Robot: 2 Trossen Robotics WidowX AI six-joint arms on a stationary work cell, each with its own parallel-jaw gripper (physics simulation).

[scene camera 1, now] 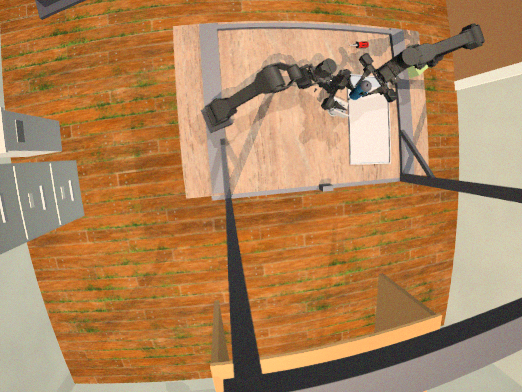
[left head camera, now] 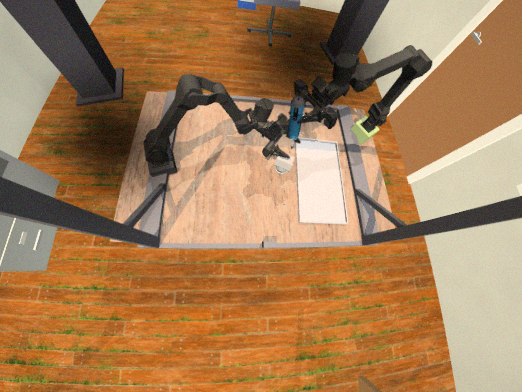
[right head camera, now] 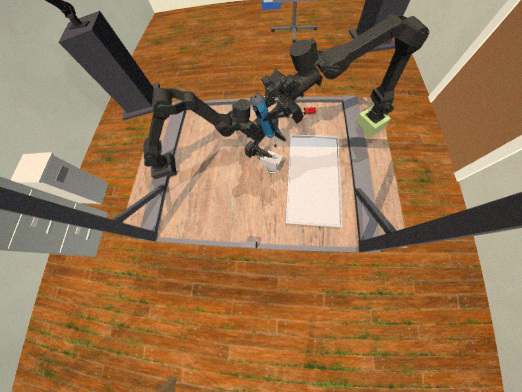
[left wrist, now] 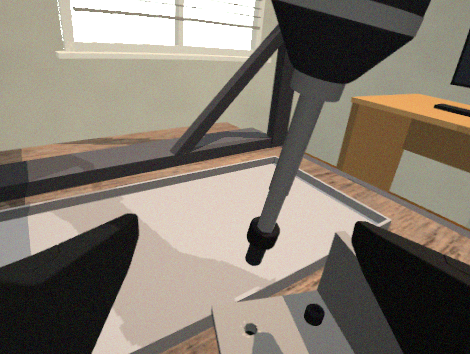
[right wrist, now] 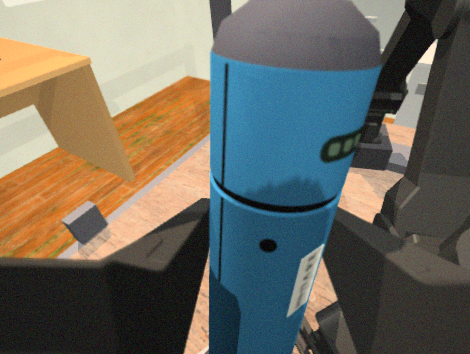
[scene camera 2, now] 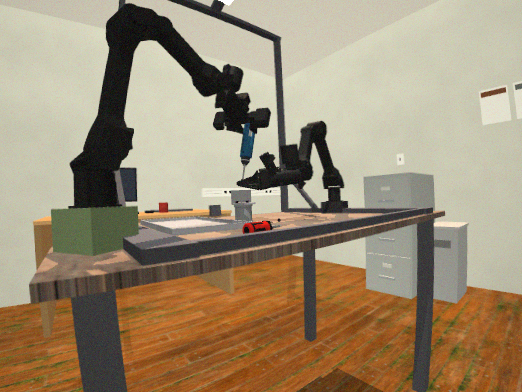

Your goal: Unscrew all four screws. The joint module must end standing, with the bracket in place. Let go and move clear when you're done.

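Where they show: left gripper, fingertip midpoint: (scene camera 1: 351,101) (left head camera: 295,150) (right head camera: 279,148) (left wrist: 248,228) (scene camera 2: 237,184); right gripper, fingertip midpoint: (scene camera 1: 358,91) (left head camera: 293,118) (right head camera: 259,116) (right wrist: 264,211) (scene camera 2: 250,133); left arm's base at its link origin: (scene camera 1: 216,116) (left head camera: 159,159) (right head camera: 160,164) (right wrist: 362,134) (scene camera 2: 334,201); right arm's base at its link origin: (left head camera: 367,126) (right head camera: 375,116) (scene camera 2: 95,207).
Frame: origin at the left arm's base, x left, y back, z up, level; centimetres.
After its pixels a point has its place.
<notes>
The grey joint module (scene camera 2: 243,212) @(y -51.8, x -13.7, z -1.8 cm) stands upright on the table with the grey L-shaped bracket (left head camera: 284,163) @(y -47.4, x -18.2, z 4.8 cm) (right head camera: 272,161) @(y -49.5, x -16.3, z 1.4 cm) (scene camera 2: 240,196) @(y -47.9, x -17.8, z 3.6 cm) (left wrist: 267,312) @(y -51.9, x -16.7, z 1.4 cm) on top. In the left wrist view one black screw (left wrist: 314,314) @(y -49.7, x -17.9, z 1.7 cm) sits in the bracket beside an open hole; the rest is cut off. My right gripper (right wrist: 264,211) @(y -47.3, x -12.8, z 25.2 cm) (scene camera 2: 248,125) @(y -47.3, x -12.8, z 25.2 cm) is shut on the blue electric screwdriver (left head camera: 295,125) @(y -48.0, x -14.5, z 23.5 cm) (right head camera: 262,116) @(y -48.0, x -14.5, z 26.6 cm) (scene camera 1: 359,91) @(y -46.0, x -13.0, z 28.2 cm), bit pointing down. A black screw (left wrist: 255,255) @(y -51.6, x -13.5, z 7.9 cm) hangs at the bit's tip, above the bracket. My left gripper (left wrist: 248,228) @(y -52.8, x -15.0, z 7.6 cm) (right head camera: 275,146) @(y -52.8, x -15.0, z 7.6 cm) is open and empty, its fingers on either side of that screw.
A white tray (left head camera: 322,185) @(y -64.9, x -29.3, z -4.8 cm) (right head camera: 314,185) @(y -64.0, x -29.4, z -4.8 cm) (scene camera 1: 369,135) @(y -62.2, x -32.7, z -4.8 cm) lies beside the module. A red-handled screwdriver (right head camera: 310,110) @(y -75.9, x 7.8, z -2.7 cm) (scene camera 1: 363,44) @(y -75.9, x 8.3, z -2.4 cm) (scene camera 2: 257,227) @(y -77.6, x 9.8, z -3.2 cm) lies near the table's edge. A small dark loose screw (scene camera 2: 279,220) @(y -45.2, x -4.0, z -4.8 cm) lies near it in scene camera 2.
</notes>
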